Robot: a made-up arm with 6 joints. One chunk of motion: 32 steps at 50 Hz.
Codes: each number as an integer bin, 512 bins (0 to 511) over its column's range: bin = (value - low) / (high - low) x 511, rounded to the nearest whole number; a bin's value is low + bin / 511 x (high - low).
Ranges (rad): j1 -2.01..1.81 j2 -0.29..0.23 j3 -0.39..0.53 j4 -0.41..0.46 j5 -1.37..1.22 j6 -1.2..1
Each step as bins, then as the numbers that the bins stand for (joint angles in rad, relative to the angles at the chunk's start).
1 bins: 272 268 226 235 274 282
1 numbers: 0.0233 -0.0173 0.0169 -0.0099 0.0188 0.0141
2 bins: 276 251 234 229 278 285
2 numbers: 0.0532 -0.0346 0.0313 -0.0201 0.0390 0.0270
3 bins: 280 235 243 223 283 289
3 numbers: 0.0832 -0.0509 0.0475 -0.0303 0.0644 0.0442
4 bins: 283 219 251 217 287 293
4 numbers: 0.1056 -0.0671 0.0619 -0.0405 0.0847 0.0614
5 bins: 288 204 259 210 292 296
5 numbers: 0.1430 -0.0824 0.0763 -0.0525 0.1100 0.0744
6 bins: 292 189 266 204 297 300
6 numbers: 0.1729 -0.0977 0.0889 -0.0627 0.1353 0.0916
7 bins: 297 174 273 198 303 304
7 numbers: 0.2102 -0.1129 0.1015 -0.0729 0.1658 0.1088
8 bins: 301 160 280 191 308 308
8 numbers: 0.2401 -0.1272 0.1141 -0.0848 0.1911 0.1260
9 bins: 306 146 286 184 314 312
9 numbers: 0.2775 -0.1414 0.1249 -0.0967 0.2215 0.1432
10 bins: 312 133 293 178 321 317
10 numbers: 0.3224 -0.1547 0.1375 -0.1069 0.2570 0.1648
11 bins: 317 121 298 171 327 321
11 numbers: 0.3597 -0.1669 0.1465 -0.1189 0.2874 0.1820
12 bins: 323 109 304 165 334 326
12 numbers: 0.4046 -0.1791 0.1573 -0.1291 0.3229 0.2035
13 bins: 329 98 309 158 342 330
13 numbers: 0.4495 -0.1903 0.1663 -0.1410 0.3634 0.2207
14 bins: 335 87 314 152 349 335
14 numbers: 0.4943 -0.2015 0.1753 -0.1512 0.3989 0.2423
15 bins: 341 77 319 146 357 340
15 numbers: 0.5392 -0.2116 0.1843 -0.1614 0.4395 0.2638
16 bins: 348 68 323 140 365 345
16 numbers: 0.5915 -0.2208 0.1915 -0.1716 0.4800 0.2853
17 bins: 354 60 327 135 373 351
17 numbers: 0.6363 -0.2289 0.1987 -0.1802 0.5205 0.3112
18 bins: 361 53 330 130 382 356
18 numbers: 0.6887 -0.2361 0.2041 -0.1887 0.5662 0.3327
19 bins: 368 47 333 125 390 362
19 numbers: 0.7410 -0.2422 0.2095 -0.1972 0.6067 0.3585
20 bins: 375 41 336 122 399 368
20 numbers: 0.7933 -0.2483 0.2149 -0.2023 0.6523 0.3843
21 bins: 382 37 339 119 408 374
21 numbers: 0.8457 -0.2523 0.2203 -0.2074 0.6979 0.4102
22 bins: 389 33 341 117 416 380
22 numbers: 0.8980 -0.2564 0.2239 -0.2108 0.7385 0.4360
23 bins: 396 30 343 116 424 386
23 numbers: 0.9503 -0.2595 0.2275 -0.2125 0.7790 0.4618
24 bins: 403 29 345 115 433 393
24 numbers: 1.0026 -0.2605 0.2311 -0.2142 0.8247 0.4920
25 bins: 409 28 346 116 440 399
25 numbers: 1.0475 -0.2615 0.2329 -0.2125 0.8601 0.5178
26 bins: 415 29 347 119 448 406
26 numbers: 1.0923 -0.2605 0.2347 -0.2074 0.9007 0.5479
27 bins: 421 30 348 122 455 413
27 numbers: 1.1372 -0.2595 0.2365 -0.2023 0.9362 0.5781
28 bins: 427 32 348 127 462 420
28 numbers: 1.1821 -0.2574 0.2365 -0.1938 0.9716 0.6082
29 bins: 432 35 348 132 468 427
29 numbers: 1.2194 -0.2544 0.2365 -0.1853 1.0021 0.6384
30 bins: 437 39 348 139 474 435
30 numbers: 1.2568 -0.2503 0.2365 -0.1733 1.0325 0.6728
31 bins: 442 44 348 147 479 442
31 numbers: 1.2942 -0.2452 0.2365 -0.1597 1.0578 0.7029
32 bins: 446 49 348 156 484 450
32 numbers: 1.3241 -0.2401 0.2365 -0.1444 1.0832 0.7374
